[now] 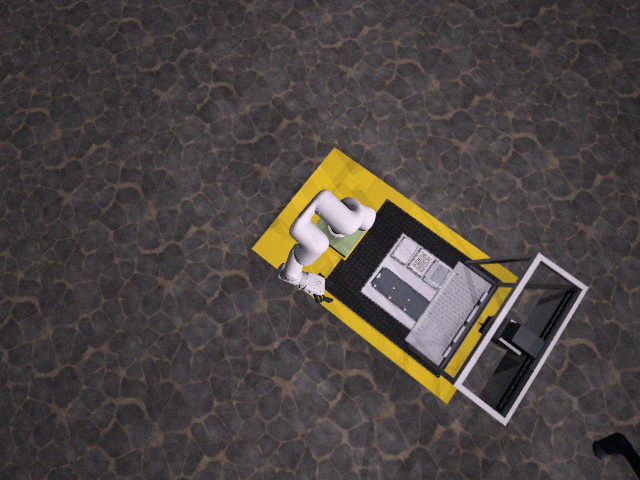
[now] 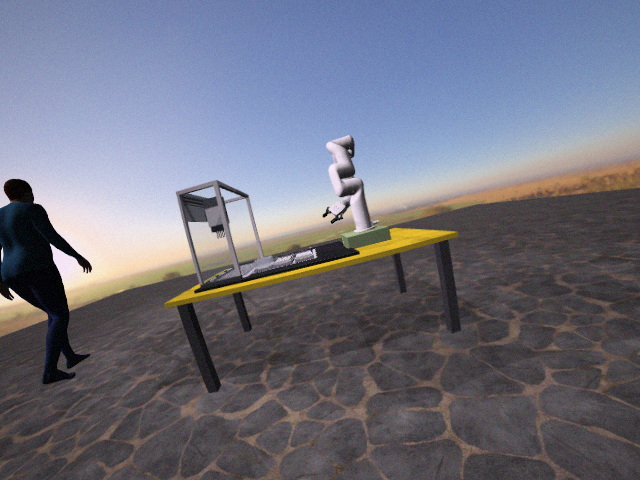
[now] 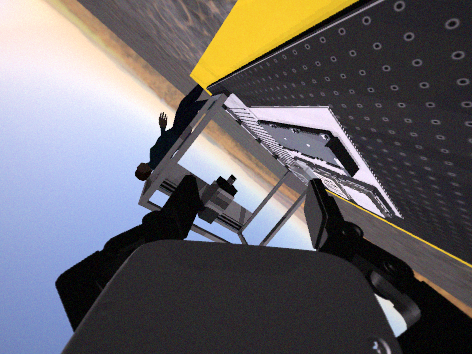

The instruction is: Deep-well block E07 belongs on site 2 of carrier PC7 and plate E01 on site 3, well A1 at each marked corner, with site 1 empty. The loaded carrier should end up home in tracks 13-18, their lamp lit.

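Places are measured from the arm's base along level axes (x back, y right, z up), in millimetres.
Pixels of known places: gripper, fingertip midpoint: [image 1: 331,293] [image 2: 326,219] [image 3: 250,191]; arm's base, origin of the base link: [image 2: 364,230].
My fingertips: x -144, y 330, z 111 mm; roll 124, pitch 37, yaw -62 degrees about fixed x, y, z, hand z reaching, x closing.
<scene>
Ahead of a thing's pixels: the offset from my fingertips to its top centre. Level surfaces: height alone.
My gripper [image 1: 324,298] [image 2: 330,217] [image 3: 250,191] is open and empty, raised beside the arm over the table's long edge, away from the labware. On the white deck @(dz -173 mm) [image 1: 398,271] [image 3: 295,113] lies a row of three items: a pale one @(dy -410, dx -247, dz -147 mm) [image 1: 404,250] [image 3: 361,196] at one end, a speckled one @(dy -399, dx -358, dz -147 mm) [image 1: 421,262] [image 3: 330,184] in the middle and a greyish one @(dy -383, dx -464, dz -120 mm) [image 1: 438,273] toward the perforated panel. A dark grey plate with small studs @(dy -188, dx -340, dz -143 mm) [image 1: 393,289] [image 3: 295,140] lies beside the row. Labels, A1 corners and any lit lamp cannot be made out, so E07, E01 and PC7 cannot be told apart.
A perforated light panel @(dz -173 mm) [image 1: 449,315] covers the deck's far part. Beyond it stands a gantry frame [image 1: 545,355] [image 2: 229,232] with a hanging head [image 2: 216,214] [image 3: 216,200]. The black perforated board @(dz -173 mm) [image 1: 356,268] [image 3: 425,90] lies on the yellow table @(dz -186 mm) [image 1: 336,165]. A person [image 2: 31,248] [image 3: 167,140] stands beyond.
</scene>
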